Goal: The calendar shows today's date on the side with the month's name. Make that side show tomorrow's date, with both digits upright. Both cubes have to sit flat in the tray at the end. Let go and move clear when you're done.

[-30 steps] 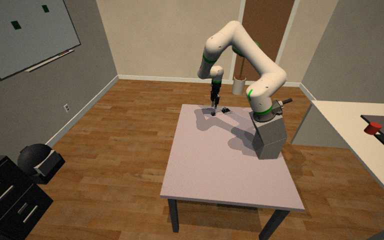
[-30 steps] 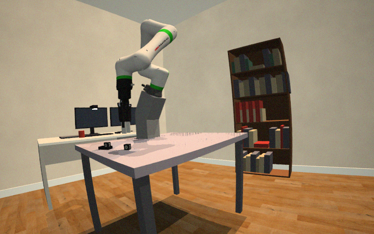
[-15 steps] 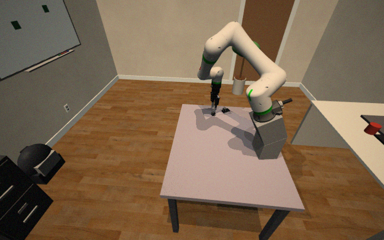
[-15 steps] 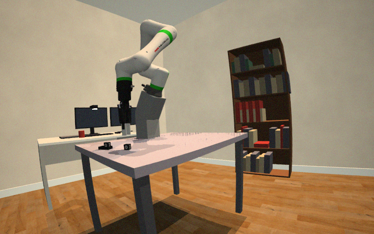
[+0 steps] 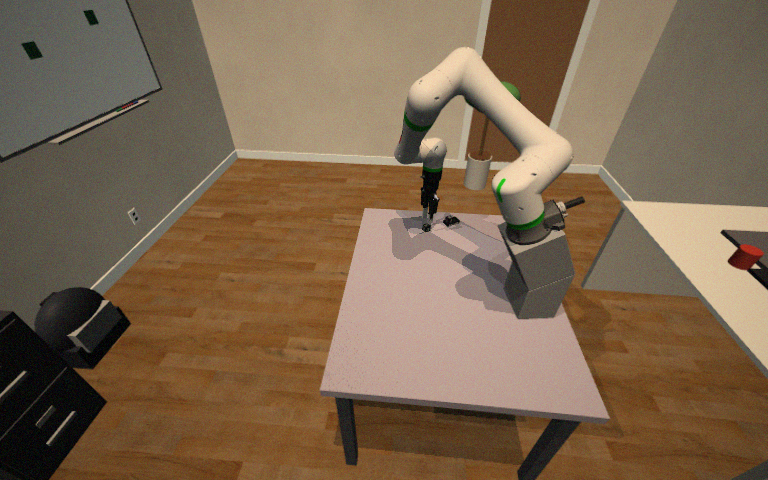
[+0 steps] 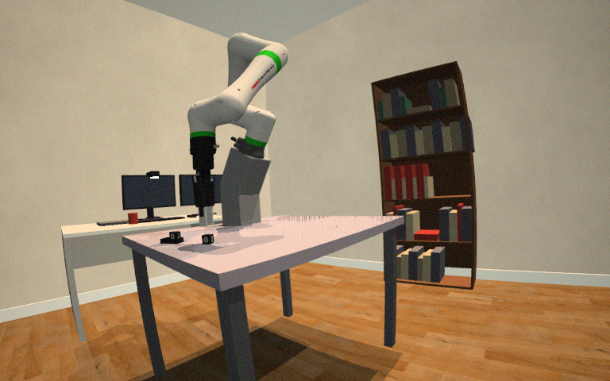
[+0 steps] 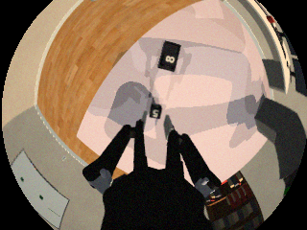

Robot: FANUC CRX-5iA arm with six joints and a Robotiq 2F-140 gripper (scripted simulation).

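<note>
My gripper is now 8 cm above the black digit cube.
</note>
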